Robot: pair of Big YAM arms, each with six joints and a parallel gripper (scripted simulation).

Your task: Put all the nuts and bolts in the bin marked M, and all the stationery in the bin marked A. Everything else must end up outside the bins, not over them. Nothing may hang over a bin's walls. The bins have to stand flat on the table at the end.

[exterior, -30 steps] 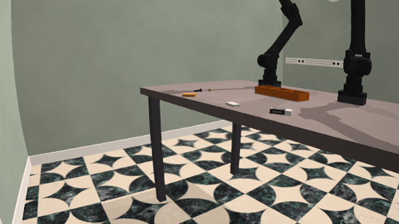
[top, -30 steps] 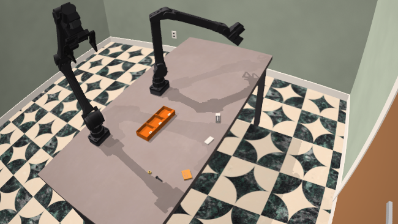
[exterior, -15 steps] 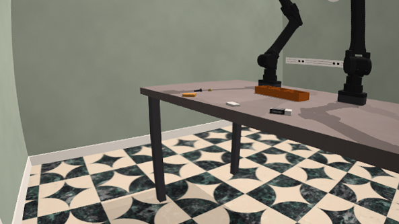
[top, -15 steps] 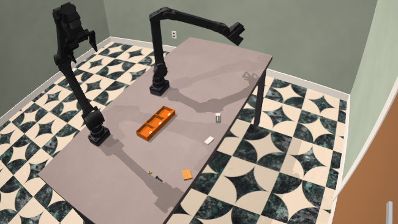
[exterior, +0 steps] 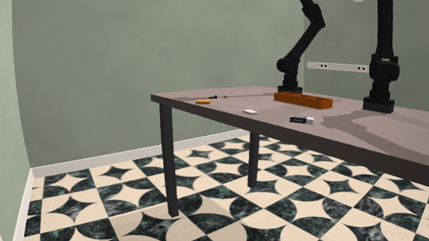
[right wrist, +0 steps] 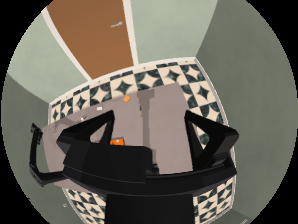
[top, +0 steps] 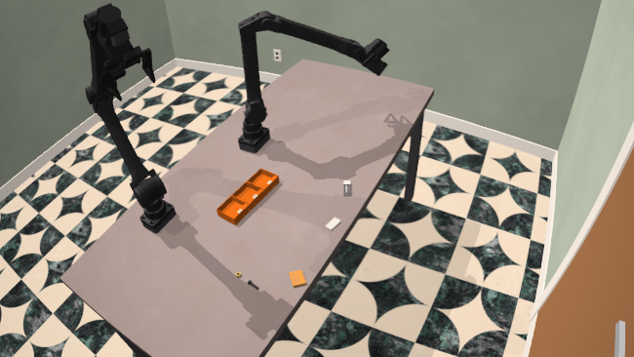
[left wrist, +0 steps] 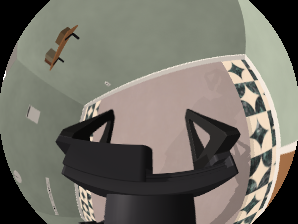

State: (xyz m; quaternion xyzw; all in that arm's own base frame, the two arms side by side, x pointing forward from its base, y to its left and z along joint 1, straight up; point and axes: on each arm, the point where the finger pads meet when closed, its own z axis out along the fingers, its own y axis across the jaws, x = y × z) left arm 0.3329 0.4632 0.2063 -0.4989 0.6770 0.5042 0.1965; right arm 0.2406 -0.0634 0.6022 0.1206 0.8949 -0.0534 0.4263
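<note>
The orange double bin is 40 mm behind my left hand, 770 mm to the right of it and 220 mm below it. The rest, counted from my left hand: orange notepad: 320 mm ahead, 950 mm to the right, 230 mm below; sleeved eraser: 220 mm ahead, 530 mm to the right, 230 mm below; white eraser: 280 mm ahead, 710 mm to the right, 240 mm below.
</note>
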